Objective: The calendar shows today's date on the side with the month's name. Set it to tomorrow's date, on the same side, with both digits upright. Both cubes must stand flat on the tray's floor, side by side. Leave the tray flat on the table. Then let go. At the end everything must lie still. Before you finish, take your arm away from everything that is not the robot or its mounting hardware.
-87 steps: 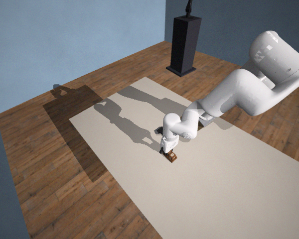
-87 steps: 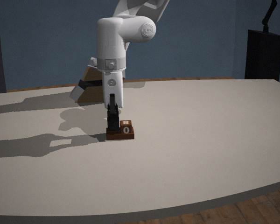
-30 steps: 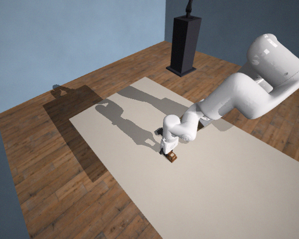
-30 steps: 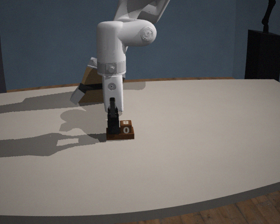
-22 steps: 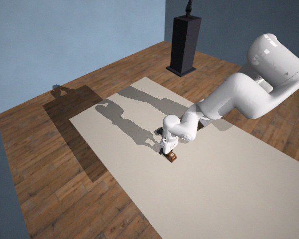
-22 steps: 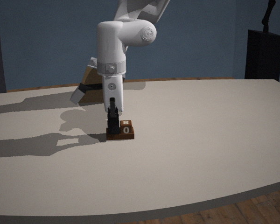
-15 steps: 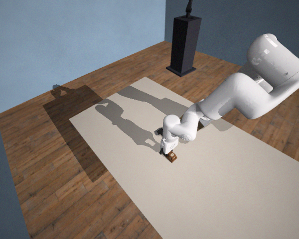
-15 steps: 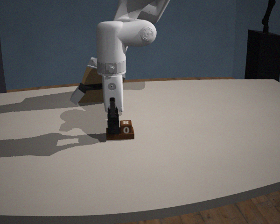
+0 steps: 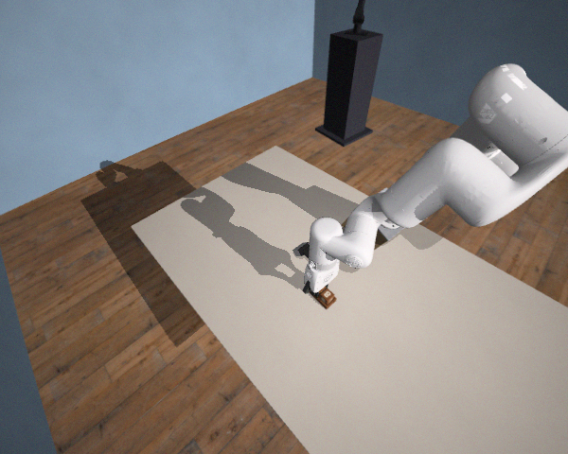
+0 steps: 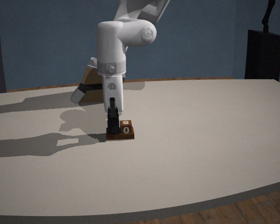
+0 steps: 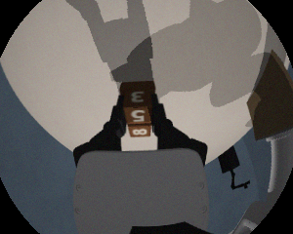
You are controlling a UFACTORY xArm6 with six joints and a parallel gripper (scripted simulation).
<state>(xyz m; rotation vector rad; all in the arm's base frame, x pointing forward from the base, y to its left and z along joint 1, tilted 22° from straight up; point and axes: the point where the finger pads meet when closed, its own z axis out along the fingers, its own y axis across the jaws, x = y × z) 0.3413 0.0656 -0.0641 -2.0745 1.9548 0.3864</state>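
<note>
My gripper is now 1 cm above the brown digit cube. From my hand the other things lie so: brown cube 3 cm to the left, 1 cm below; then brown calendar tray 3 cm below, 2 cm to the left.
</note>
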